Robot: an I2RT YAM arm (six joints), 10 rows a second.
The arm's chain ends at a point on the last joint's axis. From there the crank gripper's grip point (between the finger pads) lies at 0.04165 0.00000 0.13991 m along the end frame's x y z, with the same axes.
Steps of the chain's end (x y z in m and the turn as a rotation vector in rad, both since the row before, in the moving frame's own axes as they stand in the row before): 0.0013 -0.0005 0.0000 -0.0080 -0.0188 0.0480; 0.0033 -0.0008 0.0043 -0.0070 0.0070 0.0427; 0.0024 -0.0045 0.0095 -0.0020 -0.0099 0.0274; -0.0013 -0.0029 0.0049 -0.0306 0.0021 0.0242; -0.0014 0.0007 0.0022 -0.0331 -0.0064 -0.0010
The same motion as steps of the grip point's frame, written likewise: -0.0014 0.0026 0.0007 -0.0080 -0.0188 0.0480; 0.0042 0.0020 0.0040 -0.0070 0.0070 0.0427; 0.0010 -0.0031 0.0099 -0.0020 -0.0099 0.0274; -0.0011 0.0024 0.0047 -0.0306 0.0021 0.0242; -0.0023 0.0053 0.0024 -0.0331 -0.0064 -0.0010
